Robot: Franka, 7 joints.
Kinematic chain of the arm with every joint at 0, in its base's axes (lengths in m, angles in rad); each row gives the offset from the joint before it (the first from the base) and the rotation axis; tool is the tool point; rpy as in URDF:
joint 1: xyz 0 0 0.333 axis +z
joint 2: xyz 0 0 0 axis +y
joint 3: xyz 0 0 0.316 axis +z
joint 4: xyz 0.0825 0 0 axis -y
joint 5: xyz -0.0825 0 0.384 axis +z
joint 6: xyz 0 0 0 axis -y
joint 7: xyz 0.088 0 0 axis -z
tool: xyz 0 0 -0.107 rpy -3.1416 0 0
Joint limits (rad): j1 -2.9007..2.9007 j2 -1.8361..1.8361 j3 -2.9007..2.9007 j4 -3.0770..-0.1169 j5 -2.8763..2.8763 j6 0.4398..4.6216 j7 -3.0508..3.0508
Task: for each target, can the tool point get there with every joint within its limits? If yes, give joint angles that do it. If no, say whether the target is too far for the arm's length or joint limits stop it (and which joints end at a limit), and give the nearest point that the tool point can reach.
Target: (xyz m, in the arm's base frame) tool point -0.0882 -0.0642 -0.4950
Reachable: no: joint limits stop it (at a limit: joint 2) | nearest point -0.1203 -0.0875 -0.3435 | short by 0.157 m
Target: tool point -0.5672 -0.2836 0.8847
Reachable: yes | joints 0.0036 -0.9905 -1.2256 -0.5904 1.1734 2.0869 1.6435
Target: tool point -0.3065 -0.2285 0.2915
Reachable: yes | joints -0.8196 0.9610 -1.8561 -2.6865 1.6044 1.4548 1.9933
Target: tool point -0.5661 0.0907 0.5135
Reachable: yes | joints 0.7621 -1.1169 1.4629 -1.2398 0.2867 0.8281 -1.0914
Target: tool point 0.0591 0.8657 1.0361
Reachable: no: too far | nearest point 0.0454 0.6650 0.8731 | short by 0.259 m
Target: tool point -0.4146 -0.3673 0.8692
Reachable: yes | joints 1.5079 -1.2959 0.8352 -1.3575 -1.9844 2.1206 -1.4775
